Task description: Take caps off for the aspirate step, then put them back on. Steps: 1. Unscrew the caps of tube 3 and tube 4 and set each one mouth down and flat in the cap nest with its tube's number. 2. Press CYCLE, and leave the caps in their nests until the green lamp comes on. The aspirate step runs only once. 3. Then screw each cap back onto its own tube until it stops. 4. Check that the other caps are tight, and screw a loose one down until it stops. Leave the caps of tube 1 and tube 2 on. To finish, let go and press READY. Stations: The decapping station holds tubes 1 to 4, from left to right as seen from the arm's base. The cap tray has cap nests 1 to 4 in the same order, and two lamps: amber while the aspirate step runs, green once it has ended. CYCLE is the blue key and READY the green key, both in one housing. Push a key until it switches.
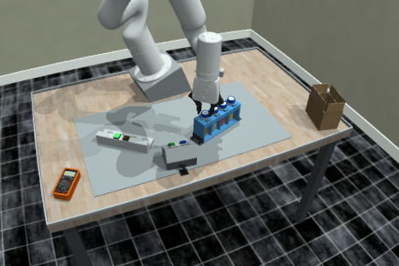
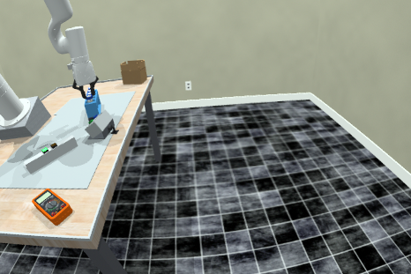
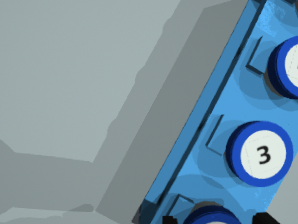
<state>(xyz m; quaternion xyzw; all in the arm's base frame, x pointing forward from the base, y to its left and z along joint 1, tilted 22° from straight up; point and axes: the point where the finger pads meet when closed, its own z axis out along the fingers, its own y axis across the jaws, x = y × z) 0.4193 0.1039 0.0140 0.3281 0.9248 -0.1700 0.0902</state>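
Right now my hand is 20 mm above the blue-and-white cap. The rest, counted from my hand: green key 160 mm to the right, 70 mm below, 70 mm ahead; blue key 120 mm to the right, 70 mm below, 70 mm ahead; key housing 140 mm to the right, 90 mm below, 90 mm ahead.
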